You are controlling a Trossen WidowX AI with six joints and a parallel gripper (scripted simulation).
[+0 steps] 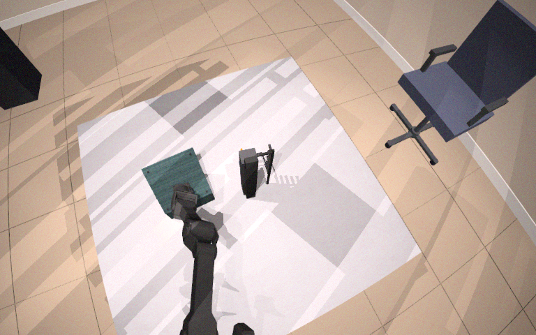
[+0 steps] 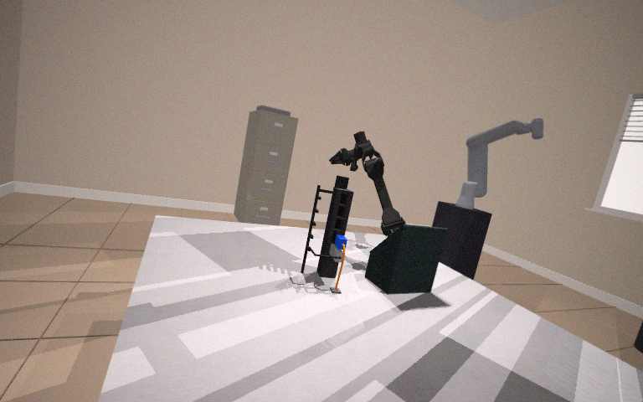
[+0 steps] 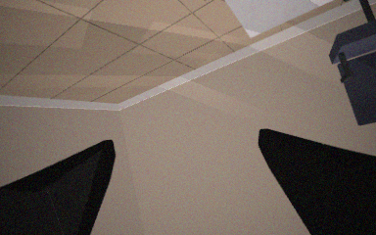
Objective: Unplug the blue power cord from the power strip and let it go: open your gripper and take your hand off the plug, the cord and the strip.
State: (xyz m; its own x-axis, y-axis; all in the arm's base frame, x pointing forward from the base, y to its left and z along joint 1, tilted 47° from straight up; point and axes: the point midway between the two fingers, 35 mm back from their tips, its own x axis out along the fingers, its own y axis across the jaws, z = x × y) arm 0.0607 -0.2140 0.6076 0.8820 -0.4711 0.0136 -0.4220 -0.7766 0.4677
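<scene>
Now: gripper tip 140 mm short of the plug, 650 mm to the right of it and 220 mm above it.
</scene>
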